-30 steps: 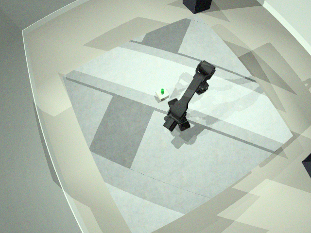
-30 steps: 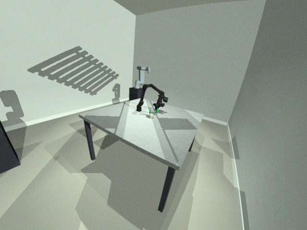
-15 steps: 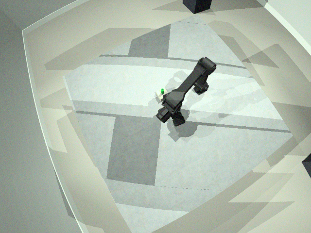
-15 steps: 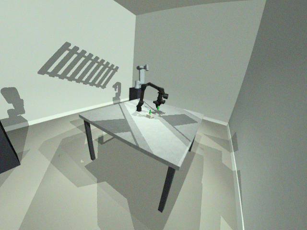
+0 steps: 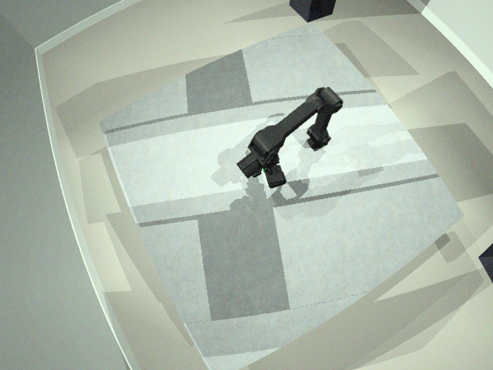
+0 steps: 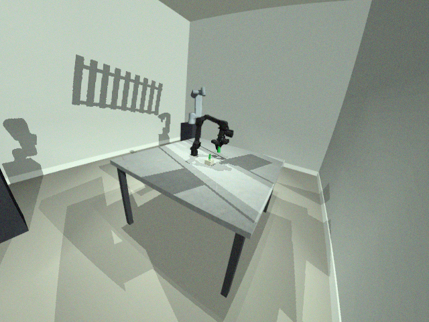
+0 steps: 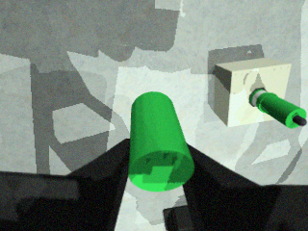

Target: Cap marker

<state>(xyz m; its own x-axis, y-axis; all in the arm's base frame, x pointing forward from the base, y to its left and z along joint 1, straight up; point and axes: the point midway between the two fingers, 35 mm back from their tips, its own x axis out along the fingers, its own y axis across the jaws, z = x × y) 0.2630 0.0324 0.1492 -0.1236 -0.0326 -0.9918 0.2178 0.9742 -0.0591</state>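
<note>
The holder block lies 10 mm behind my gripper tip, 120 mm to the right of it and 90 mm below it. Round my gripper tip: green cap: 10 mm ahead.
</note>
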